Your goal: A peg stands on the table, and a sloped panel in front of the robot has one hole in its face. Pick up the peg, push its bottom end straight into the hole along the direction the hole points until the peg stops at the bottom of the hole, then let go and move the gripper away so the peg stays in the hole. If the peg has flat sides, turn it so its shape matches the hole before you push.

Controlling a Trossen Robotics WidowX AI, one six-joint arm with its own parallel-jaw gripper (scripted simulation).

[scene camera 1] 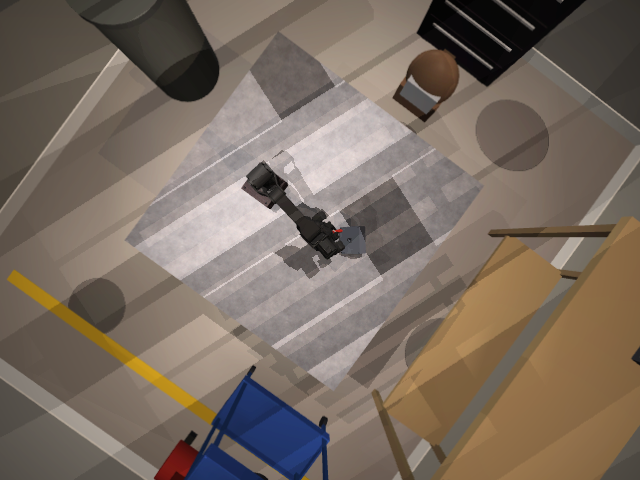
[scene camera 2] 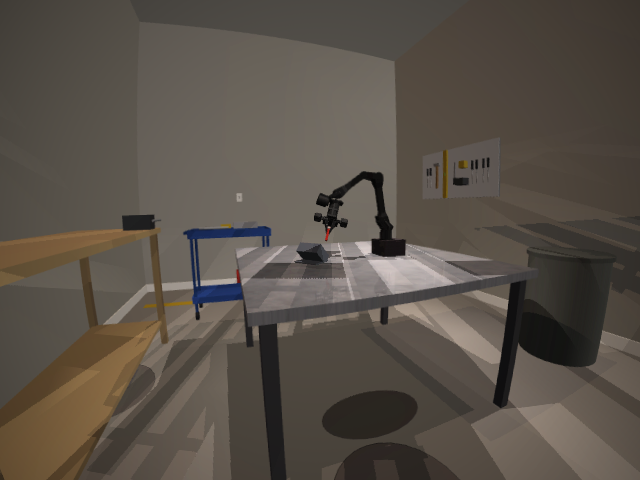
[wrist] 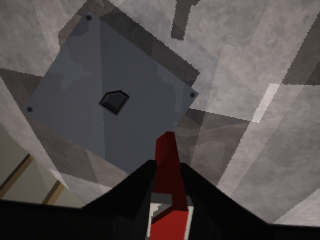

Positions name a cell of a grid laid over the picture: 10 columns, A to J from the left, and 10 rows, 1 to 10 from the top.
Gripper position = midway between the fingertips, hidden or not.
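Grey sloped panel (wrist: C3) in sight. Red peg held by my gripper (wrist: F8).
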